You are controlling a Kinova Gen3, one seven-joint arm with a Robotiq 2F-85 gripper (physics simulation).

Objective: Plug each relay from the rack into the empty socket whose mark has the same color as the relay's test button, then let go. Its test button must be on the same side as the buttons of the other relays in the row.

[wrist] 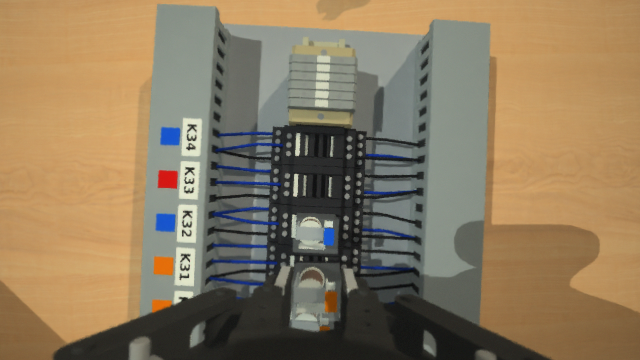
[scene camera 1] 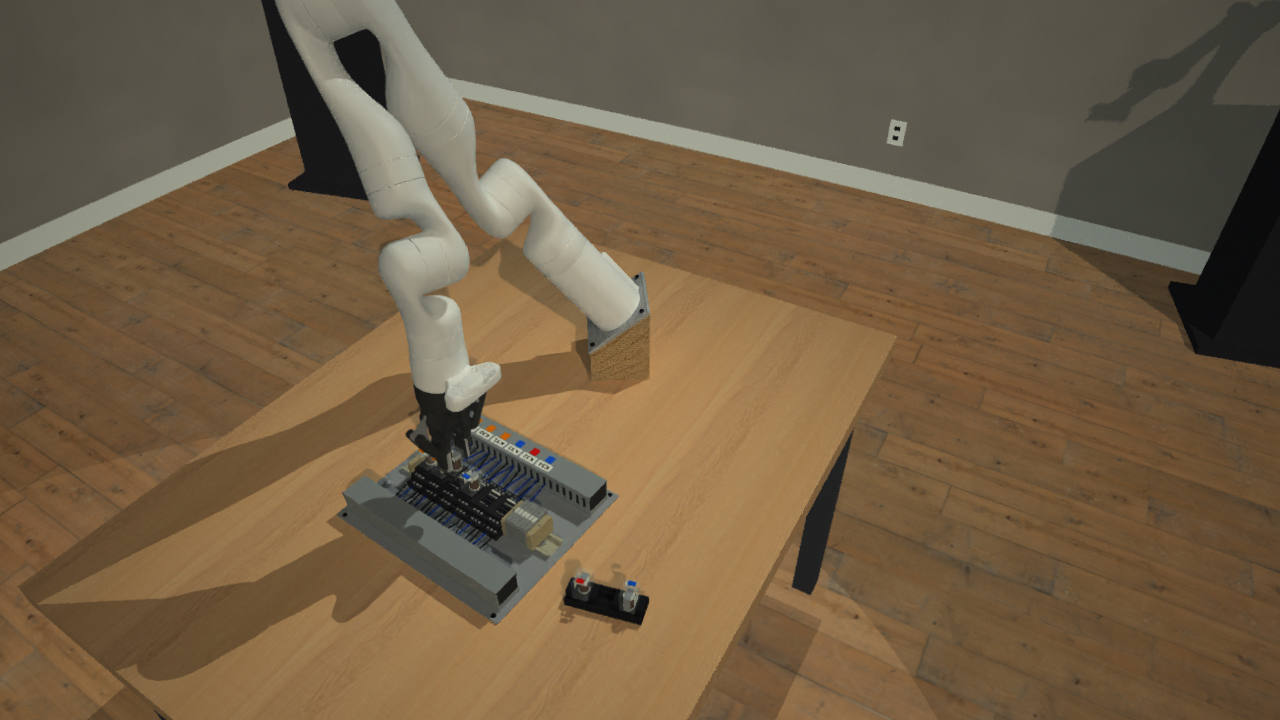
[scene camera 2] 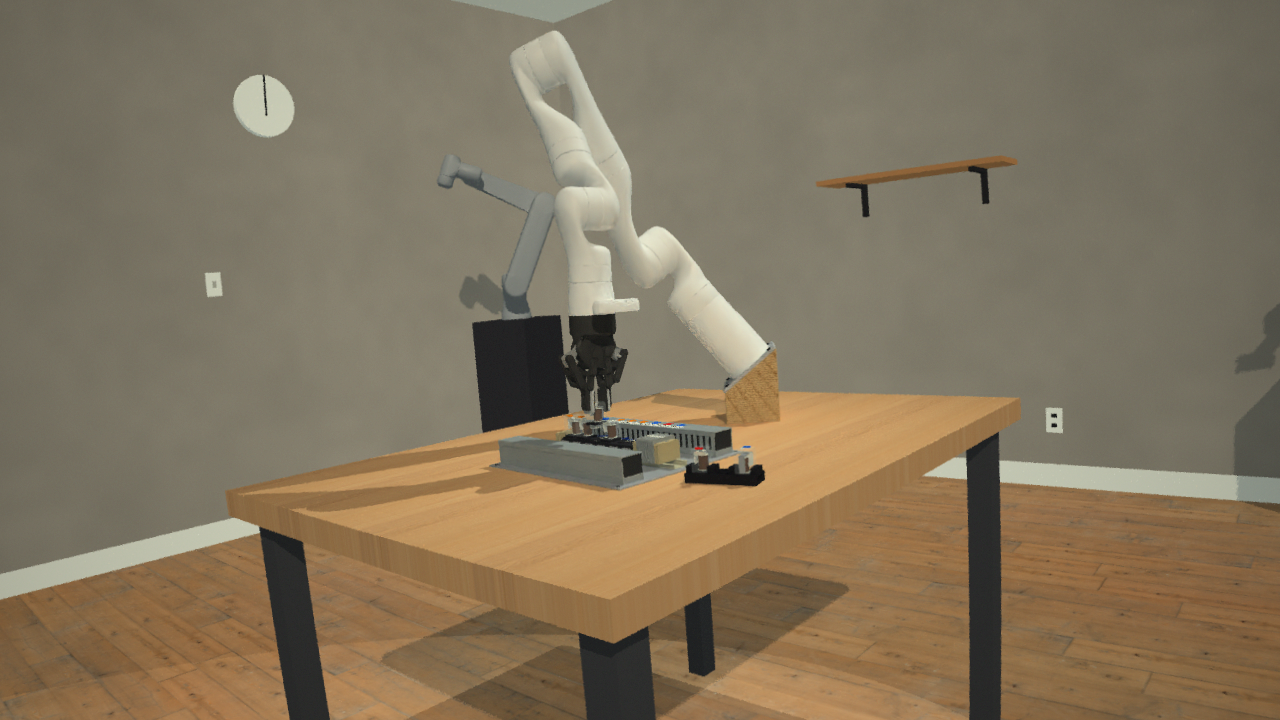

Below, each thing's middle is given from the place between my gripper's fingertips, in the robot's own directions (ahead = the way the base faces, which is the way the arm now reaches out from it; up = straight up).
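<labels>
There is the black rack [scene camera 1: 604,600], and my gripper is now 27 cm to the right of it, 6 cm above it and 11 cm short of it.
</labels>
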